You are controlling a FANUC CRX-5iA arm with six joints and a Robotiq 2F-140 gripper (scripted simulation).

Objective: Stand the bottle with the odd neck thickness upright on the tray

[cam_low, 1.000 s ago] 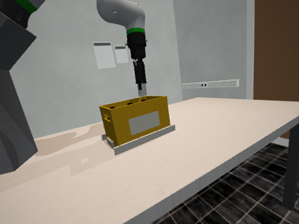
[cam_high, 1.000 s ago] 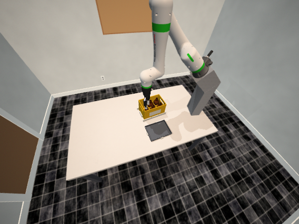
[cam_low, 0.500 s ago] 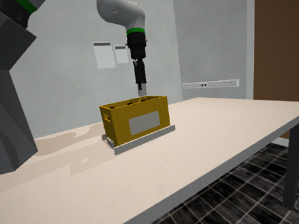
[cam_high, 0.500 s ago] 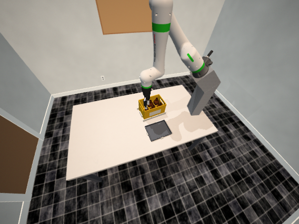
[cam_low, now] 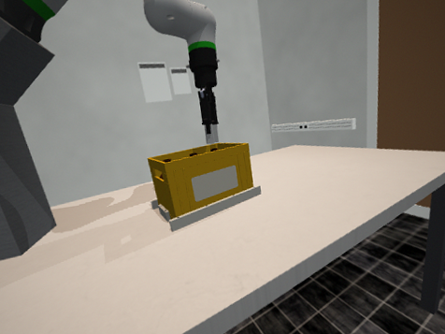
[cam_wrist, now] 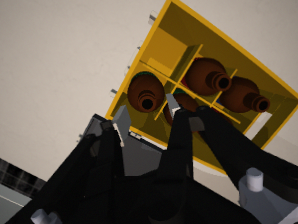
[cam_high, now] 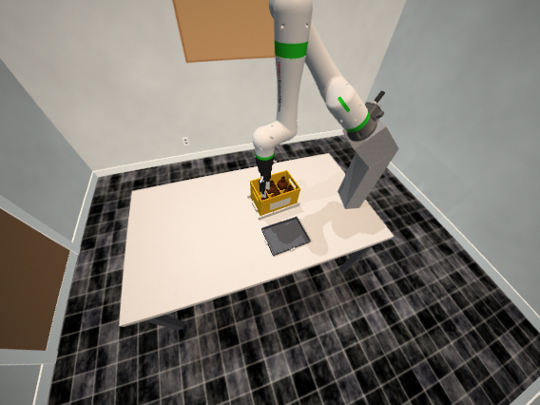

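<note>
Right now the brown bottle is 80 mm behind my hand, 20 mm to the left of it and 130 mm below it. The rest, counted from my hand: crate: 100 mm behind, 20 mm to the right, 130 mm below; dark grey tray: 20 mm ahead, 230 mm to the left, 200 mm below.
</note>
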